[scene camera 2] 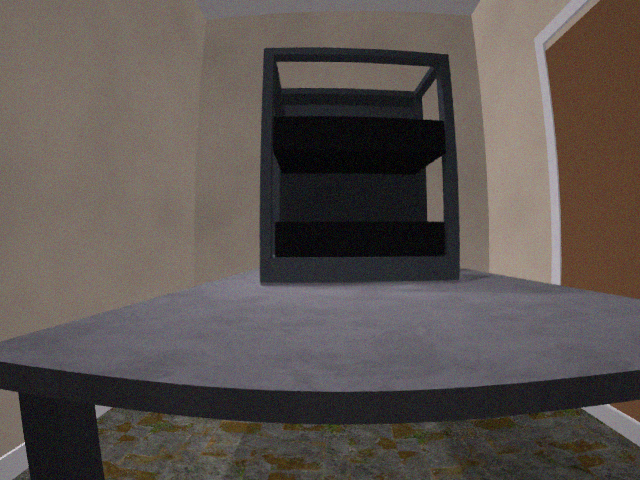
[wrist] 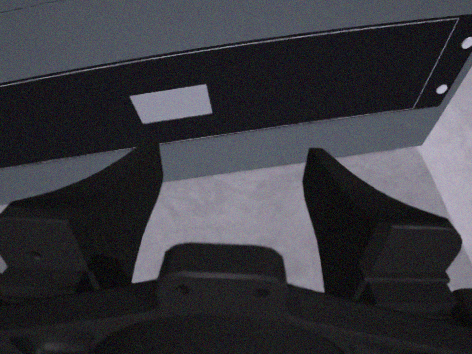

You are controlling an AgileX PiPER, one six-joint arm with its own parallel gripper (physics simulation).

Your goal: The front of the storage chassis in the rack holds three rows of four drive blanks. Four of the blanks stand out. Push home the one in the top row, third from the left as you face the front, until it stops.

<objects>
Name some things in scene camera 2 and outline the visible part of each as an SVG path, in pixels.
A rack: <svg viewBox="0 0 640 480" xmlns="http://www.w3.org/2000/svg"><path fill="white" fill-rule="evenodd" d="M264 48L260 160L260 286L271 286L272 283L445 280L447 283L459 283L458 172L449 55L360 48ZM442 156L444 222L427 222L426 166ZM436 79L439 120L424 120L422 96ZM277 62L356 62L427 66L430 68L415 91L281 88Z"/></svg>
</objects>
